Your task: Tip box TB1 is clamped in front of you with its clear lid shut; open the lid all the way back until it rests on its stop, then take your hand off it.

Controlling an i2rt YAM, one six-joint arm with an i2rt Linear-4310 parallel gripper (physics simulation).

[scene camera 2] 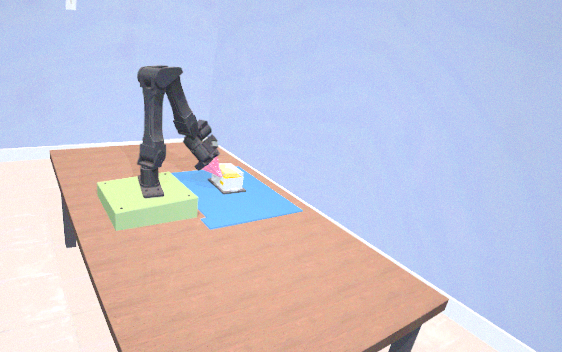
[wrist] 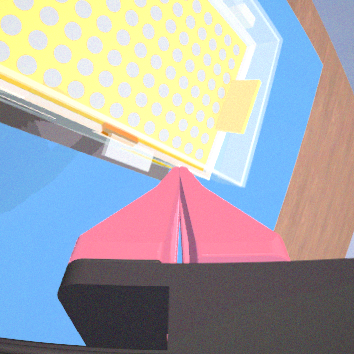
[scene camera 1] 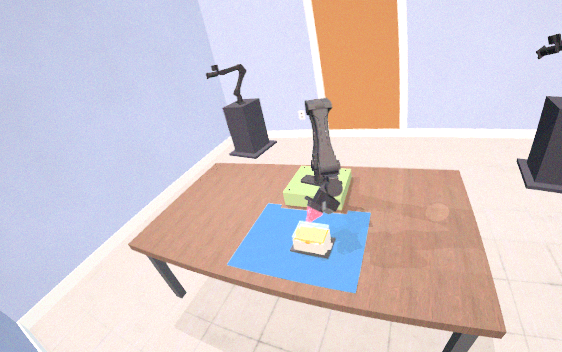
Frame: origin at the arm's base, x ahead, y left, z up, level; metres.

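Seen in the pictures: gripper, fingertip midpoint: (scene camera 2: pixel 221 176) (wrist: pixel 179 177) (scene camera 1: pixel 306 224); arm's base, origin of the base link: (scene camera 2: pixel 150 186) (scene camera 1: pixel 321 182).
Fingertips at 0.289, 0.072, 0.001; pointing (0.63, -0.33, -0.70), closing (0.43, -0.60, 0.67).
Note:
Offsets run from my fingertips to a thing's top centre, as dx, dy, dz. "spot": to the spot under its first point. Level surfaces: height alone.
Tip box TB1 @(+0.042, +0.043, +0.022) (scene camera 1: pixel 311 246) (scene camera 2: pixel 232 184) is a small white box on a dark base, on the blue mat. In the wrist view its yellow rack (wrist: pixel 116 66) with round holes shows under the clear lid @(spot: +0.071, +0.001, +0.017) (wrist: pixel 263 55). The lid lies over the rack; whether it is slightly raised I cannot tell. A pale clear tab @(-0.004, +0.037, +0.010) (wrist: pixel 129 153) stands out at the near edge, beside an orange mark. My gripper (scene camera 1: pixel 309 220) (scene camera 2: pixel 220 175) (wrist: pixel 179 177) is shut, its pink fingertips together with nothing between them. The tips are at the box's near edge, right of the tab in the wrist view; contact is unclear.
The blue mat @(dz -0.062) (scene camera 1: pixel 265 250) (scene camera 2: pixel 250 212) lies on the brown wooden table @(dz -0.065) (scene camera 1: pixel 190 215) (scene camera 2: pixel 280 280). My arm stands on a green block (scene camera 1: pixel 295 197) (scene camera 2: pixel 155 216) behind the mat. Another arm on a dark pedestal (scene camera 1: pixel 246 127) stands on the floor beyond the table.

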